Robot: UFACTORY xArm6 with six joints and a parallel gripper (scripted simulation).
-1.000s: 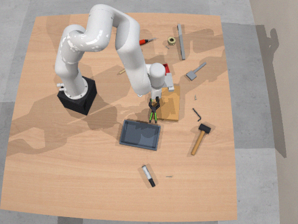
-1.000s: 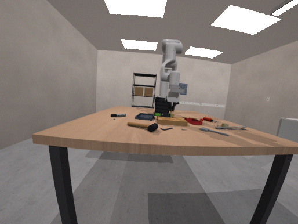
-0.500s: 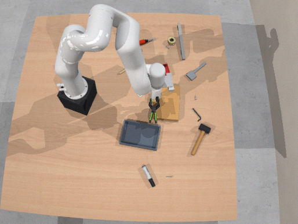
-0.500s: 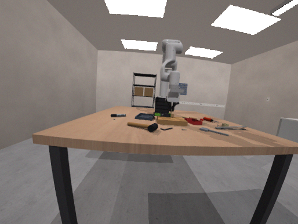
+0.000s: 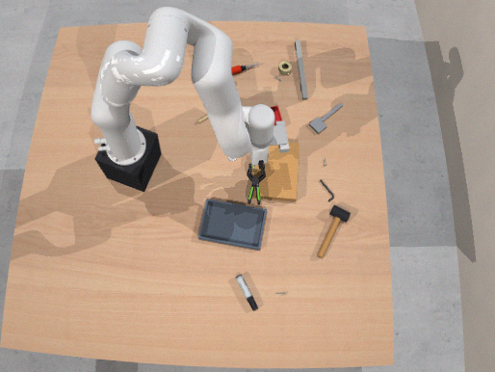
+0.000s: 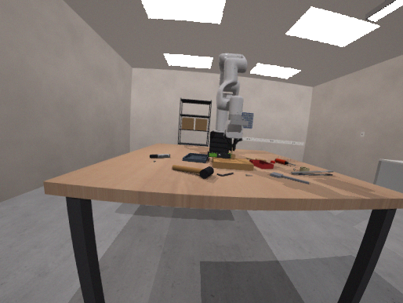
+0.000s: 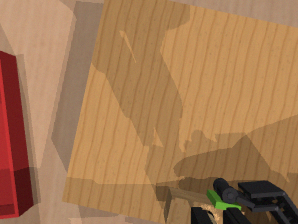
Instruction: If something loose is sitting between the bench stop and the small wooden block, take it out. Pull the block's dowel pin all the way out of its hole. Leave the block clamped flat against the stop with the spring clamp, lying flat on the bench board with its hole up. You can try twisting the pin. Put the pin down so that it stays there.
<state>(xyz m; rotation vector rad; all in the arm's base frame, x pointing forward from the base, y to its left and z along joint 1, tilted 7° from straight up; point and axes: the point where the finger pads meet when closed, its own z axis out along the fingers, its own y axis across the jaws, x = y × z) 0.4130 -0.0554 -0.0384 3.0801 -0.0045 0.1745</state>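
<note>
My hand is 50 mm above the small wooden block. Also, from my hand: red tray 170 mm to the left, 90 mm below, 40 mm ahead; then dowel pin 20 mm below; then dark grey tray 180 mm to the right, 110 mm behind, 90 mm below.
</note>
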